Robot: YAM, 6 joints.
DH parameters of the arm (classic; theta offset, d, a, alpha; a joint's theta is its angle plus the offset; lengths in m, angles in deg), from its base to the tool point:
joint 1: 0 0.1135 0.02 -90
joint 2: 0 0 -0.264 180
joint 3: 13.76 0 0.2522 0
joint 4: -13.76 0 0.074 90
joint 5: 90 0 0 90
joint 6: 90 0.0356 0 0
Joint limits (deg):
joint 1: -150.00..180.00
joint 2: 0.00..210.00
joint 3: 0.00..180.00
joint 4: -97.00..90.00
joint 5: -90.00..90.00
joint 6: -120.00..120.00
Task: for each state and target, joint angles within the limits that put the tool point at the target. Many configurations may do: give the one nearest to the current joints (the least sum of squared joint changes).
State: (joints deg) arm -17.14 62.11 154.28 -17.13 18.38 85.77
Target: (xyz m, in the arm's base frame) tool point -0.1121 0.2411 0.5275
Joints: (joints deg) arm -66.81 23.22 125.85 -52.01 13.15 85.77
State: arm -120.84 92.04 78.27 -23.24 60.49 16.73
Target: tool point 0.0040 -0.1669 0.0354
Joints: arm -79.09 112.14 28.82 -33.13 50.97 16.73
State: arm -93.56 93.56 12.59 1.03 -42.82 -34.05
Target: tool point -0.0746 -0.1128 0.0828
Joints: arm -133.56 69.06 9.00 -10.63 -41.68 -34.05
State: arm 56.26 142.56 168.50 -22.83 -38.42 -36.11
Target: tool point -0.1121 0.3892 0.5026
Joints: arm 102.45 118.38 153.53 -54.84 -45.89 -36.11
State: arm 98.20 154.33 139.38 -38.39 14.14 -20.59
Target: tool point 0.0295 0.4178 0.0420
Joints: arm 87.21 143.56 100.10 -64.11 14.84 -20.59
